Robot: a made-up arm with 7 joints.
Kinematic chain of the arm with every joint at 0, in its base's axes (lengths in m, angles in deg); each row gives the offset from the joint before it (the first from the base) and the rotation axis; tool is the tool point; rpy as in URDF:
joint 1: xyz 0 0 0.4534 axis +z
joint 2: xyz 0 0 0 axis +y
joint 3: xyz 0 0 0.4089 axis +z
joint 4: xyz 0.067 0 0 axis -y
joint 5: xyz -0.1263 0 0.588 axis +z
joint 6: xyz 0 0 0 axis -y
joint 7: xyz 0.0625 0 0 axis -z
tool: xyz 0 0 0 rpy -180 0 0
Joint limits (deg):
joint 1: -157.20..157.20
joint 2: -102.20..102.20
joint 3: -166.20..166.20
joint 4: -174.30..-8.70
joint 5: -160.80..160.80
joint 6: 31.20..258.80
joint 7: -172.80..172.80
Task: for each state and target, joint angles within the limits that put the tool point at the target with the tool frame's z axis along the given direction. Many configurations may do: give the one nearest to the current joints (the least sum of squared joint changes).
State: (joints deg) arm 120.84 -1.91 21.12 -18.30 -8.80 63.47 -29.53
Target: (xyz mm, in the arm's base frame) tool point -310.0 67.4 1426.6 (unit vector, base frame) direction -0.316 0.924 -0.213
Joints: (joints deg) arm 118.18 -17.71 24.89 -59.20 -32.50 110.72 -29.53
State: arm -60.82 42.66 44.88 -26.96 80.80 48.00 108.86
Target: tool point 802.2 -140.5 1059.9 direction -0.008 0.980 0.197
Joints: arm -41.20 24.48 48.11 -60.38 82.78 92.14 108.86
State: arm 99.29 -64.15 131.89 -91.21 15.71 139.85 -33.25
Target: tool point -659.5 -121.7 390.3 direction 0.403 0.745 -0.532
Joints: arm 85.81 -61.12 102.25 -128.81 10.04 109.61 -33.25
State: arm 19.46 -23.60 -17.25 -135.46 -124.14 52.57 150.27
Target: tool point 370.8 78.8 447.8 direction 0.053 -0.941 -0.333
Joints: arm 38.37 -35.80 -30.90 -168.48 -82.13 85.63 150.27
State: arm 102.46 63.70 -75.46 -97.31 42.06 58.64 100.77
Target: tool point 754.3 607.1 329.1 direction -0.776 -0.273 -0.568
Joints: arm 71.44 76.02 -61.58 -66.51 57.92 54.09 100.77
